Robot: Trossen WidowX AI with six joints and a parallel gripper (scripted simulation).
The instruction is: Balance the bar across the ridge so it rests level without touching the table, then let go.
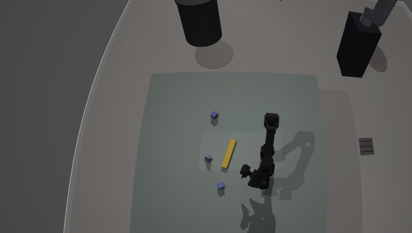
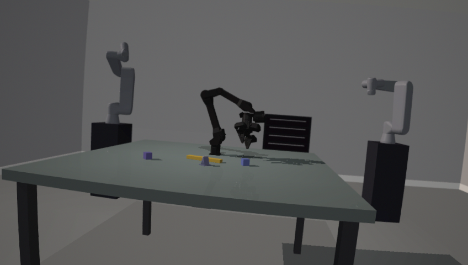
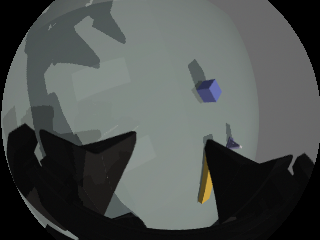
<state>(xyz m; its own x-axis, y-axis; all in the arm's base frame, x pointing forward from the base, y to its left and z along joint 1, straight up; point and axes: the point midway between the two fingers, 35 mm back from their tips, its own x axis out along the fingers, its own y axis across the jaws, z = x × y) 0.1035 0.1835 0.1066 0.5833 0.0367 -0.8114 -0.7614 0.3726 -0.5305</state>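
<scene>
Now: gripper tip 11 cm short of the yellow bar, 20 cm to the left of it and 7 cm above it. From my gripper tip the other things lie so: purple cube 22 cm ahead, 46 cm to the right, 6 cm below.
</scene>
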